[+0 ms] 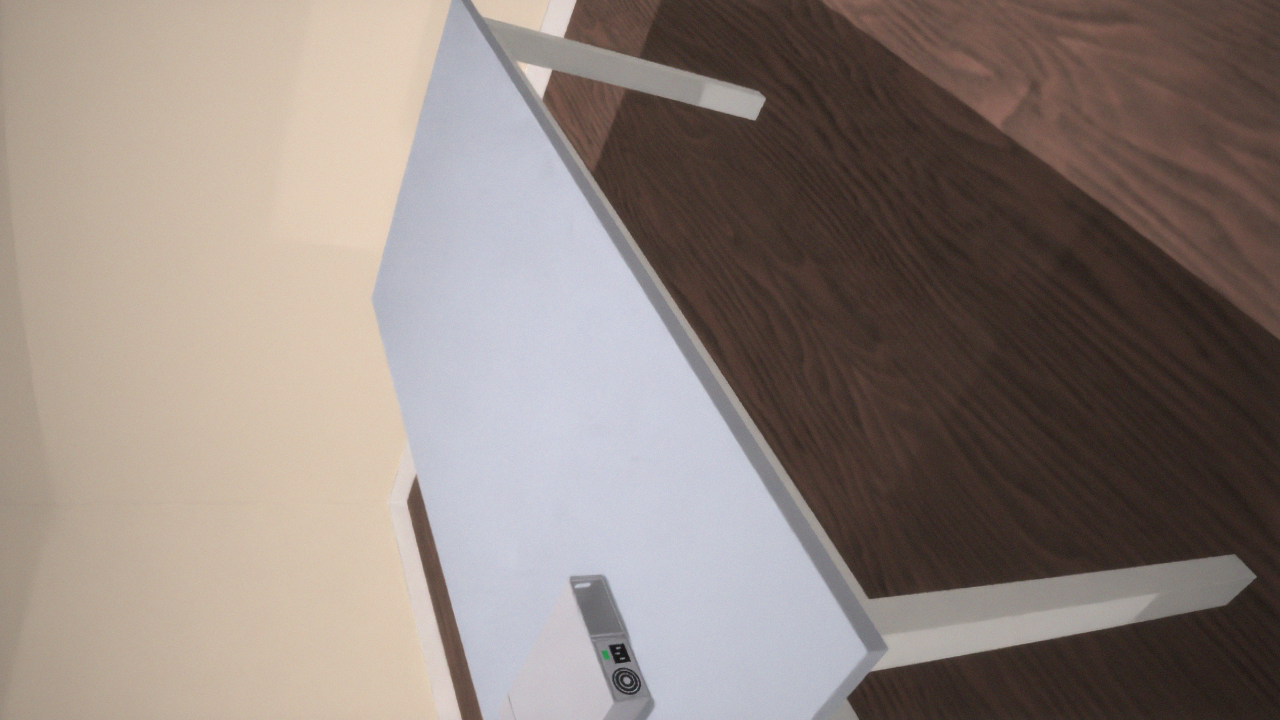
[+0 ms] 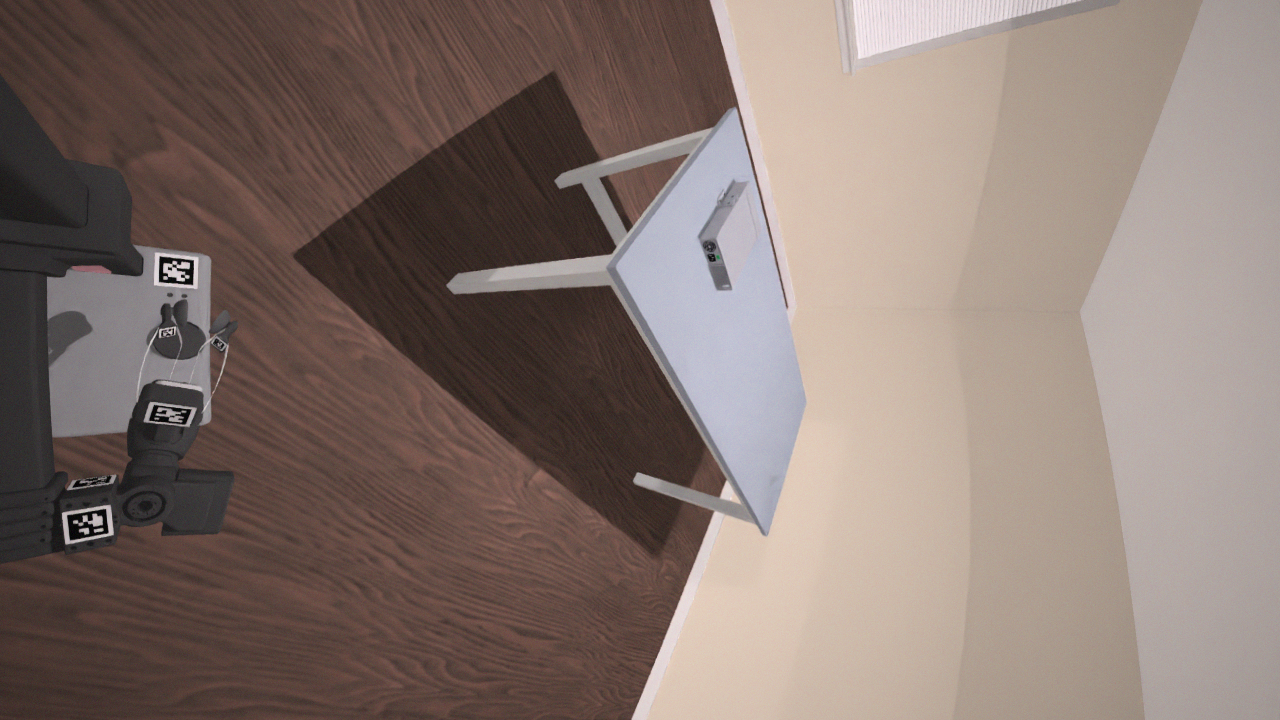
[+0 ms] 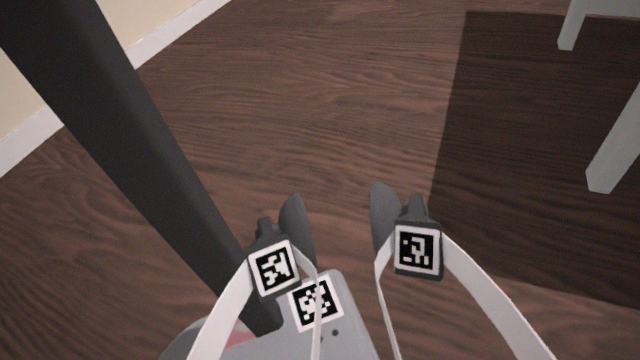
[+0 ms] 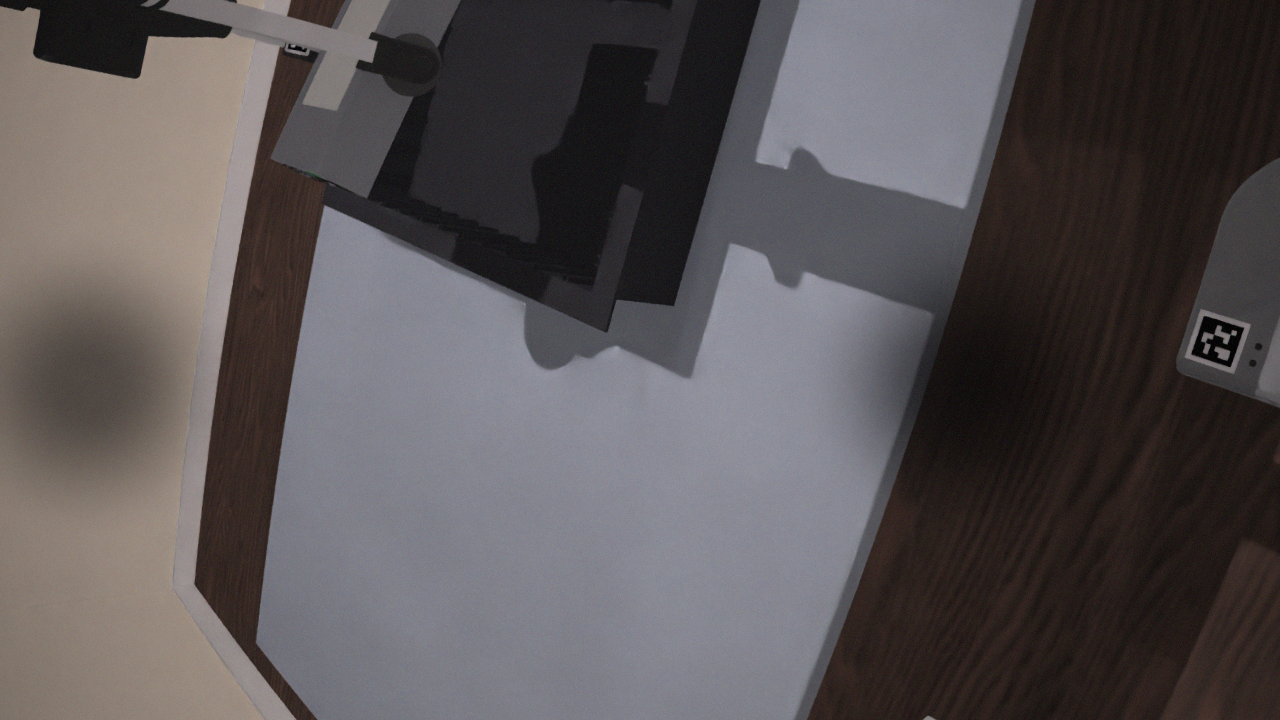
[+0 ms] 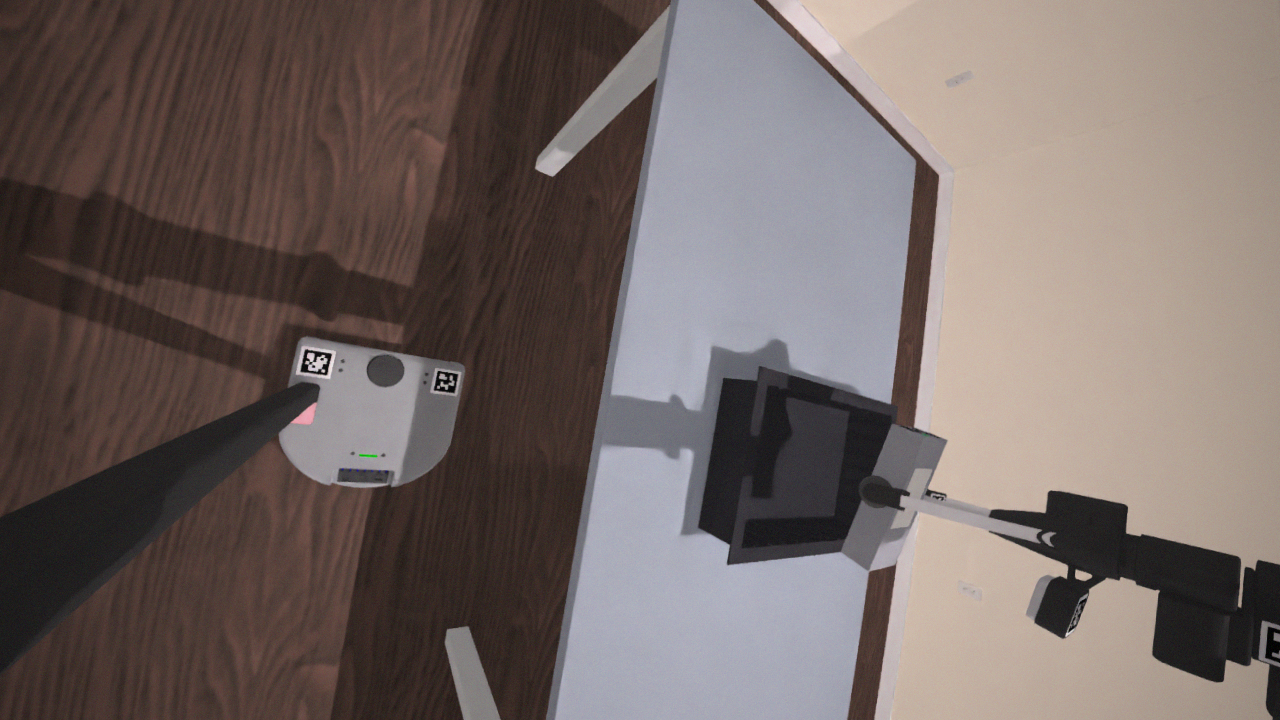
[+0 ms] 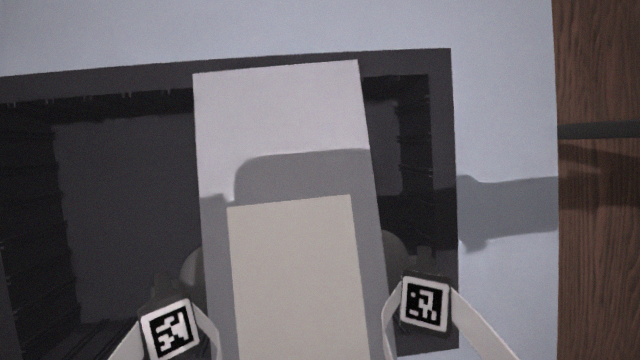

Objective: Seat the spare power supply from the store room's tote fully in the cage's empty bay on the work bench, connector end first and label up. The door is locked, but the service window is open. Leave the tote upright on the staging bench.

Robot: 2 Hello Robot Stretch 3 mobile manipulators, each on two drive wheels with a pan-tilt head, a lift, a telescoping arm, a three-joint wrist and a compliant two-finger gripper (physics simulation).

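Observation:
The grey power supply (image 4: pixel 358 147) (image 5: pixel 872 537) (image 6: pixel 280 110) is held level above the black tote (image 4: pixel 689 205) (image 5: pixel 723 474) (image 6: pixel 442 125), its pale label facing up. My r2 gripper (image 5: pixel 908 494) (image 6: pixel 294 260) is shut on its two long sides. The tote stands upright on the staging bench (image 4: pixel 581 537) (image 5: pixel 760 179) (image 6: pixel 505 100). A light grey cage (image 1: pixel 554 653) (image 2: pixel 738 232) rests on the work bench (image 1: pixel 537 358) (image 2: pixel 751 358); its end shows a round fan, a socket and a green mark. I cannot make out its empty bay clearly. My r1 gripper (image 2: pixel 198 322) (image 3: pixel 340 200) is open over its own base, away from the bench.
The r1 base (image 2: pixel 98 376) (image 3: pixel 300 345) is below its gripper. The r2 base (image 5: pixel 358 411) is beside the staging bench. Bench legs (image 1: pixel 1056 600) (image 2: pixel 528 274) (image 5: pixel 599 107) stand on the dark wood floor. Walls are close behind both benches. The service window cannot be identified.

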